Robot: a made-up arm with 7 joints. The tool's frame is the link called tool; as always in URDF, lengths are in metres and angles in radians.
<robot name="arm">
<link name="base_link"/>
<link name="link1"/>
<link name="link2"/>
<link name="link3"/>
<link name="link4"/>
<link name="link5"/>
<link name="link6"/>
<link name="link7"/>
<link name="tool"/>
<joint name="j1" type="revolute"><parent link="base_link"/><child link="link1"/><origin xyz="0.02 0.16 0.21"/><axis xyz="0 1 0"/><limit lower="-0.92" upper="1.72"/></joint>
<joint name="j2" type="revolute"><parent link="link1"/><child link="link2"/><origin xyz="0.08 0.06 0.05"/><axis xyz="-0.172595 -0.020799 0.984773"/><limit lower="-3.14" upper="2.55"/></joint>
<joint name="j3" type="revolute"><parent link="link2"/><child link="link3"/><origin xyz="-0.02 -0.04 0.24"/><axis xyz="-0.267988 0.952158 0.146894"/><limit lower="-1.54" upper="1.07"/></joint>
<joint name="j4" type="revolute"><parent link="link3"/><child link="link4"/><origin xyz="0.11 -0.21 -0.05"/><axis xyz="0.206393 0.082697 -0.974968"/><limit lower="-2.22" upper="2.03"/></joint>
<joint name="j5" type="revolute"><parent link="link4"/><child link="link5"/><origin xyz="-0.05 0.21 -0.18"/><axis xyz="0 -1 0"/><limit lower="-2.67" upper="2.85"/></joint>
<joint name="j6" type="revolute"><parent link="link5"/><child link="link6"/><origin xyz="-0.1 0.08 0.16"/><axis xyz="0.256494 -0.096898 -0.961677"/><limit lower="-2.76" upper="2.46"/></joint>
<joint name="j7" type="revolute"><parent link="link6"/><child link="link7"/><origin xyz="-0.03 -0.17 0.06"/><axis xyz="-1 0 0"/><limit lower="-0.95" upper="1.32"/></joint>
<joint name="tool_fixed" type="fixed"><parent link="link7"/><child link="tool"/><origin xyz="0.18 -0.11 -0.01"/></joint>
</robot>
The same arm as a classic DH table. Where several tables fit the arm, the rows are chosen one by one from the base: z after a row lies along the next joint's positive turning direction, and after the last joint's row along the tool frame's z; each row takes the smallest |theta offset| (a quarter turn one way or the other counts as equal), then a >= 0, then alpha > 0; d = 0 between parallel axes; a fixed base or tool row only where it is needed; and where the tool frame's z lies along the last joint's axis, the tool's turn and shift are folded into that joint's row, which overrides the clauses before.
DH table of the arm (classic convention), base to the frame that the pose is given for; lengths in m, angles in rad. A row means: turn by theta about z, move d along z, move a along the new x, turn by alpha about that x. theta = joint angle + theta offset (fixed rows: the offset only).
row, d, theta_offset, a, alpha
base (fixed), 0.2100, 0.0000, 0.0200, -1.5708
j1, 0.2207, -0.1735, 0.0874, 1.5916
j2, 0.2829, 0.2446, 0.0126, -1.3988
j3, -0.2735, -0.0493, 0.0443, -1.6909
j4, 0.1924, 0.2356, -0.0862, -1.6536
j5, -0.2587, 0.0520, -0.0554, 1.4737
j6, -0.2254, 1.5450, 0.1752, -1.8302
j7, -0.1613, -0.1004, 0.1100, -1.5708
tool (fixed), -0.0100, 1.5708, 0.0000, 0.0000
Joint limits (rad, base to tool): -0.9200..1.7200 -3.1400..2.5500 -1.5400..1.0700 -2.2200..2.0300 -2.6700..2.8500 -2.7600..2.4600 -0.9500..1.3200

